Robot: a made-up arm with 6 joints. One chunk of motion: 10 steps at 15 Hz.
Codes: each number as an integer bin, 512 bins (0 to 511) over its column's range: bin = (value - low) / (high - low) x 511, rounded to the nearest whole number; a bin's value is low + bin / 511 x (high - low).
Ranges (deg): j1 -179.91..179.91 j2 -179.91..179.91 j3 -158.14..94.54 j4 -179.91..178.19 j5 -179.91..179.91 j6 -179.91..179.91
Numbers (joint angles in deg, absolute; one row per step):
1: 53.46 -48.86 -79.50 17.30 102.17 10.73
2: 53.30 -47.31 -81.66 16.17 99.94 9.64
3: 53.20 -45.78 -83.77 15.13 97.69 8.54
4: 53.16 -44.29 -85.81 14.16 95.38 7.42
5: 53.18 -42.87 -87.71 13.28 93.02 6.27
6: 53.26 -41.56 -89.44 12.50 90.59 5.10
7: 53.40 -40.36 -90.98 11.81 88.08 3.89
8: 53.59 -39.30 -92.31 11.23 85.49 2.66
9: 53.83 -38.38 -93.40 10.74 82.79 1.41
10: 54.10 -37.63 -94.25 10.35 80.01 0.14
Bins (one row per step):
1: 331 186 159 281 401 271
2: 331 188 155 280 397 269
3: 331 190 150 278 394 268
4: 331 193 146 277 391 266
5: 331 195 142 276 388 264
6: 331 196 139 275 384 263
7: 331 198 136 274 381 261
8: 332 200 133 273 377 259
9: 332 201 131 272 373 258
10: 332 202 129 271 369 256

